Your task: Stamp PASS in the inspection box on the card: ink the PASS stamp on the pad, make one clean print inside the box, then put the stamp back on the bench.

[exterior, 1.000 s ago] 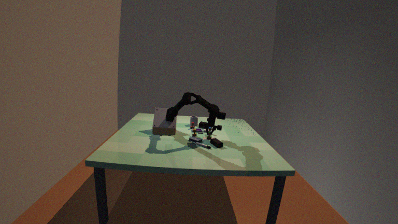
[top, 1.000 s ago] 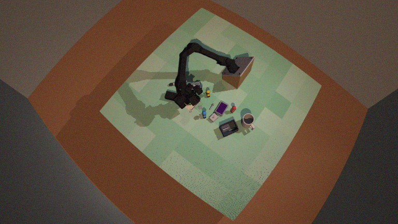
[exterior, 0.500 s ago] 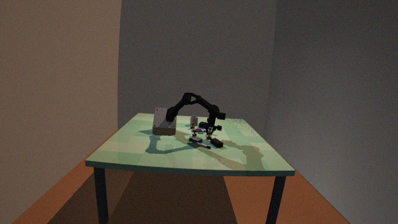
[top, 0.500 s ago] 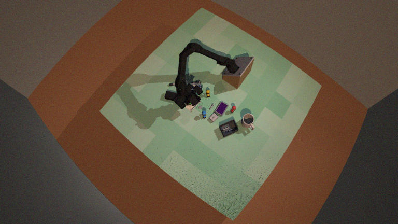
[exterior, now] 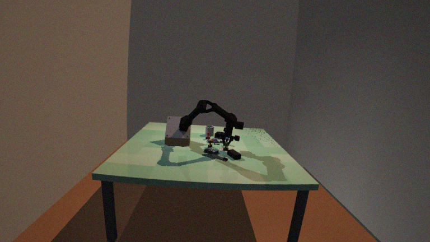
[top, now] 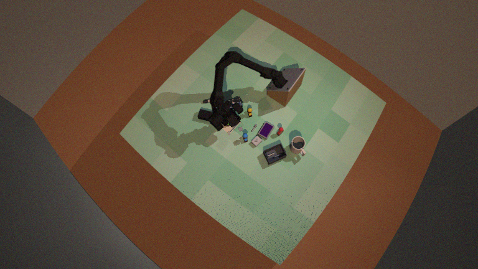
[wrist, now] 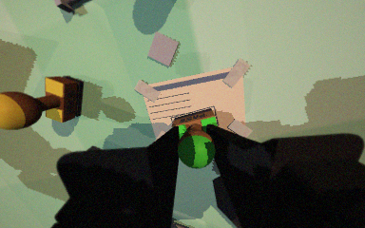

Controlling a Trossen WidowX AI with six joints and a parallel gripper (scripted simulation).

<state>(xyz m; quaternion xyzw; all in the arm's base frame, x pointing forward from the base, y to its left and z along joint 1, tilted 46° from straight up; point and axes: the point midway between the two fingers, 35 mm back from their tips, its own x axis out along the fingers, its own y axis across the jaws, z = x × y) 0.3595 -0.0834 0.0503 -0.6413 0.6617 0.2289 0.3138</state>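
My gripper tip is now 1 cm above the green-knobbed stamp. From my gripper tip the other things lie so: blue-labelled flat box (11 cm behind, 7 cm to the right, 2 cm below); then blue-knobbed stamp (1 cm ahead, 13 cm to the left, 1 cm below); then beige card (1 cm to the left, 3 cm below).
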